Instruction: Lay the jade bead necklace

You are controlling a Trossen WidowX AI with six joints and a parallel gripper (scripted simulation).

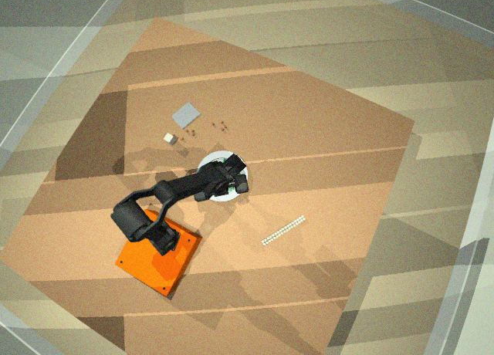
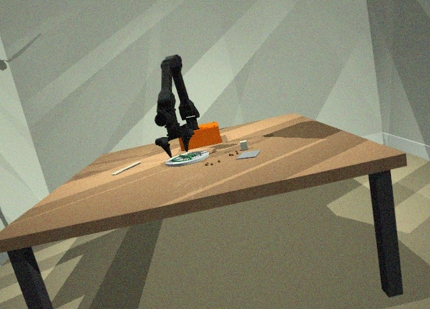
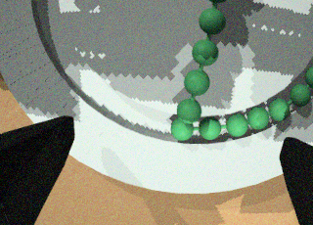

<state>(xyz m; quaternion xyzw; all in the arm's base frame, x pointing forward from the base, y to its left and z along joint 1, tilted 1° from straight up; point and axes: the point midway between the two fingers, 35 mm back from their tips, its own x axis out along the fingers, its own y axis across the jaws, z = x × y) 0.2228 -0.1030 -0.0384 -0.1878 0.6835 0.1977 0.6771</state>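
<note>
The round bead board is 60 mm ahead of my gripper tip, 30 mm to the left of it and 10 mm below it. Round my gripper tip: grey flat plate: 280 mm to the left, 250 mm ahead, 20 mm below; small white cube: 290 mm to the left, 120 mm ahead.
</note>
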